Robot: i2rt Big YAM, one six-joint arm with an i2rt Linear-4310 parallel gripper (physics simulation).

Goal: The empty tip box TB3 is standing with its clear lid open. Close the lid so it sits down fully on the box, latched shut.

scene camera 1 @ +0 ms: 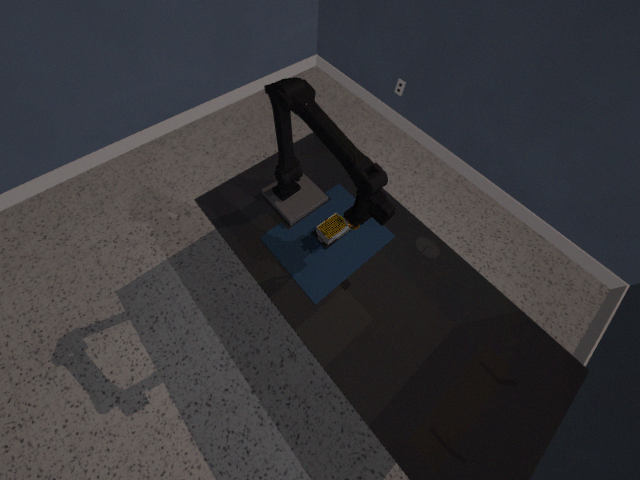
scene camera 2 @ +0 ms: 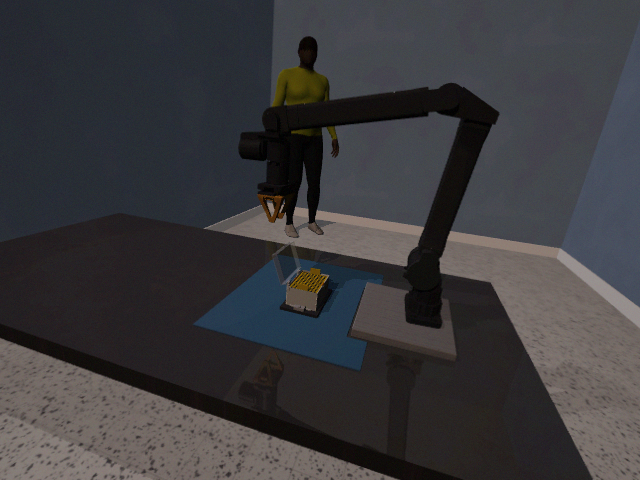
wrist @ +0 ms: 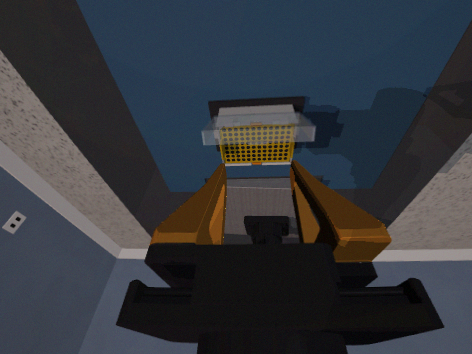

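Pixels of known places: gripper, fingertip midpoint: (scene camera 1: 355, 224) (scene camera 2: 275, 220) (wrist: 257, 168); arm's base at its link origin: (scene camera 1: 286, 189) (scene camera 2: 421, 312) (wrist: 266, 223).
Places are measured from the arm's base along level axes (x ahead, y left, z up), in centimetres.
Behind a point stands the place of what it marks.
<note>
The tip box TB3 (scene camera 1: 332, 225) {z 3.1, x 30.7, y 0.4 cm} (scene camera 2: 302, 298) (wrist: 256, 145) {z 3.2, x 30.9, y 0.1 cm} stands upright in a dark base on the blue mat, with its yellow perforated rack on top. Its clear lid (scene camera 2: 286, 264) {z 7.0, x 38.0, y -0.7 cm} (wrist: 308, 133) {z 11.8, x 38.8, y -5.9 cm} stands open and steeply raised, on the side of the box away from the arm's base. My gripper (scene camera 2: 272, 221) {z 19.2, x 41.7, y -0.7 cm} (wrist: 257, 168) {z 19.2, x 41.7, y -0.7 cm} points down, its orange fingers about half open with nothing between them. In scene camera 2 it hangs well above the lid, a little to its left, and touches neither lid nor box. In scene camera 1 the wrist partly hides the orange fingers.
The blue mat (scene camera 1: 320, 279) {z -2.5, x 43.6, y -20.1 cm} (scene camera 2: 242, 315) {z -2.5, x 44.7, y 13.3 cm} (wrist: 175, 75) {z -2.5, x 41.8, y 11.4 cm} lies on the dark table (scene camera 1: 413, 330) {z -2.8, x 84.9, y -8.4 cm} (scene camera 2: 129, 289) {z -2.8, x 79.1, y 11.5 cm}. The arm's base stands on a grey board (scene camera 1: 310, 198) {z -0.2, x 11.8, y 5.1 cm} (scene camera 2: 377, 320) {z -0.4, x 11.4, y 7.4 cm} (wrist: 257, 205) {z 0.0, x 9.3, y 1.8 cm} close to the box. A person in a yellow top (scene camera 2: 305, 87) stands behind the table.
</note>
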